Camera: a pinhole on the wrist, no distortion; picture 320 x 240 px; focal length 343.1 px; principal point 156.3 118.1 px. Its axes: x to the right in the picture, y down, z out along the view. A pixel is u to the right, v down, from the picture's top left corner.
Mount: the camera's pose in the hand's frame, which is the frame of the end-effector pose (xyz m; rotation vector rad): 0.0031 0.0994 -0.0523 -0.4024 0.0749 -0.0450
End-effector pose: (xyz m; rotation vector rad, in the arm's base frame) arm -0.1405 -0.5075 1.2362 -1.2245 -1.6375 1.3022
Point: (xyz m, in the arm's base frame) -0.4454 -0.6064 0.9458
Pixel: 134 58
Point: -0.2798 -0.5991 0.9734
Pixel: 82 117
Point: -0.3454 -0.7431 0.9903
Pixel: outside the picture
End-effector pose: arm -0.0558 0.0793 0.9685 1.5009 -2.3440 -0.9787
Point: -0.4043 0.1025 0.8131
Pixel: 291 51
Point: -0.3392 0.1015 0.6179
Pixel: outside the picture
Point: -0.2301 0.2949 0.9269
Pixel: outside the picture
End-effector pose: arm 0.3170 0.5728 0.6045 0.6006 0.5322 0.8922
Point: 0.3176 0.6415 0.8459
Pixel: 146 130
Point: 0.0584 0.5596 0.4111
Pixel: behind the camera
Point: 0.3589 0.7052 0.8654
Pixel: 235 144
